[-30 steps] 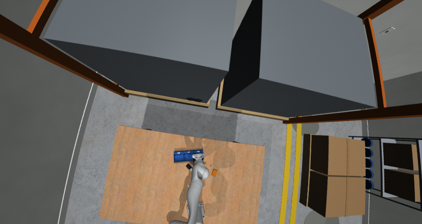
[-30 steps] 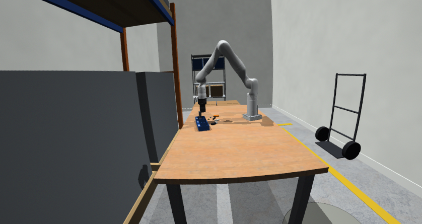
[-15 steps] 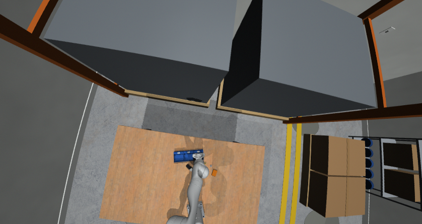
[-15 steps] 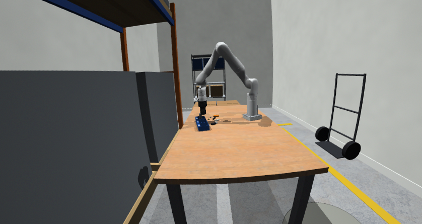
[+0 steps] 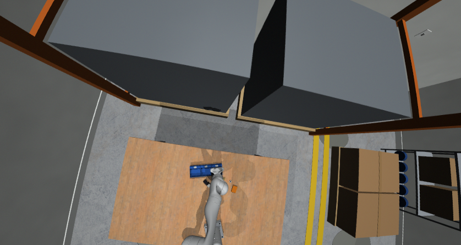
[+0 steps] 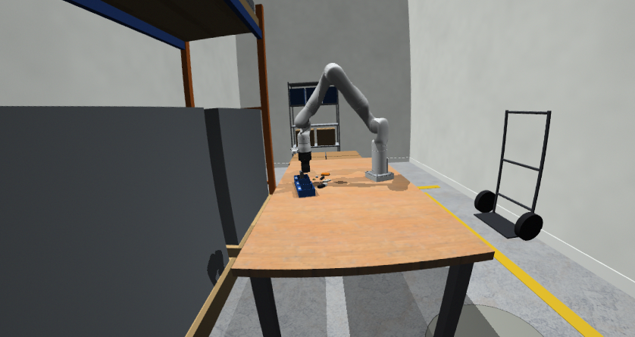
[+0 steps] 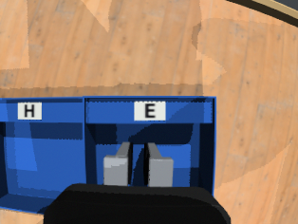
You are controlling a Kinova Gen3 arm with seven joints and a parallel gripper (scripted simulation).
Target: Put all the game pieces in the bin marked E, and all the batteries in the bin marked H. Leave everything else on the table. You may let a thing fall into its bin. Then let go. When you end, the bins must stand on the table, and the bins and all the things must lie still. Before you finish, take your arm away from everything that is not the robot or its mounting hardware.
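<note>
The blue three-part bin is 80 mm to the left of my hand, 10 mm below it and 10 mm behind it. From my hand the other things lie so: brass nut: 80 mm to the right, 70 mm behind, 30 mm below; then white domino: 150 mm behind, 30 mm to the right, 30 mm below; then dark cylindrical battery: 120 mm behind, 80 mm to the right, 30 mm below.
</note>
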